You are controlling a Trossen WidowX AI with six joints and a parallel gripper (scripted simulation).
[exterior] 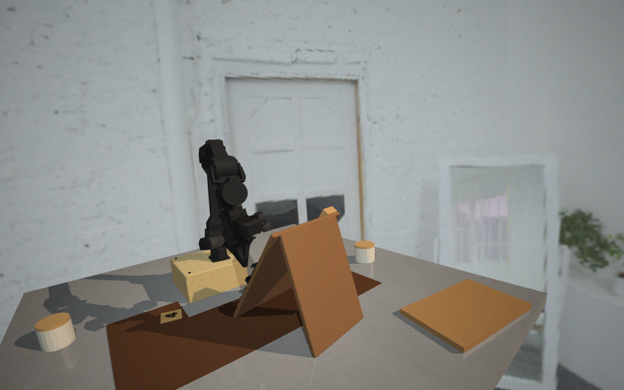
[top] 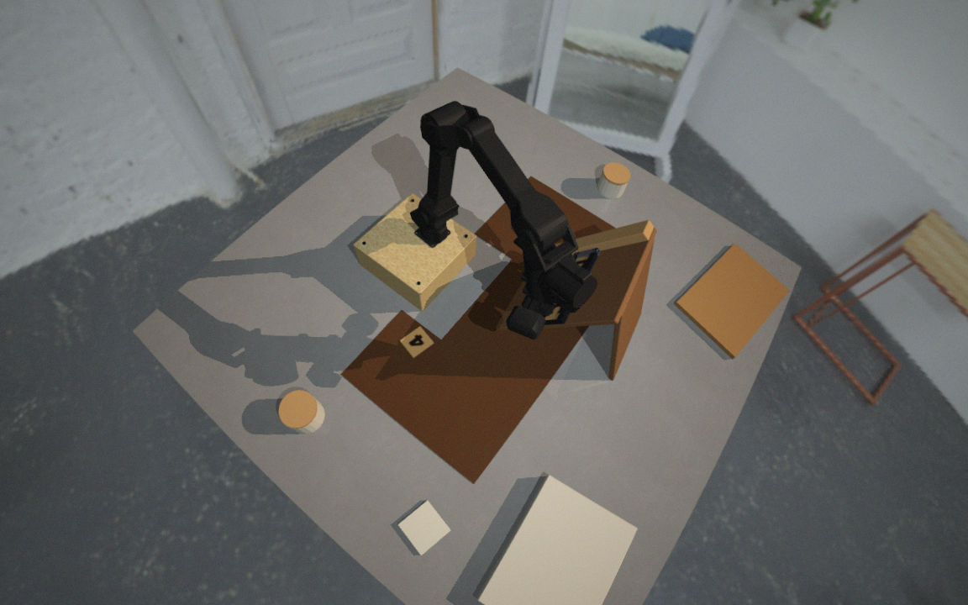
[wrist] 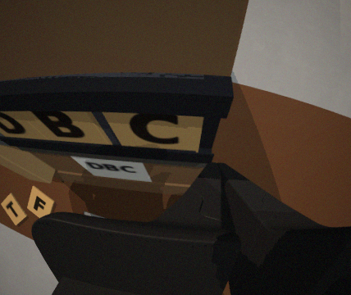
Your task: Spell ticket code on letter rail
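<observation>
Now: the C tile 40 mm to the left of my gripper tip, 20 mm below it and 10 mm ahead of it. From my gripper tip the other things lie so: brown mat 180 mm below, 140 mm behind, 30 mm to the left; D tile 160 mm to the left, 20 mm below, 20 mm behind; white ticket 90 mm to the left, 90 mm below, 50 mm behind.
</observation>
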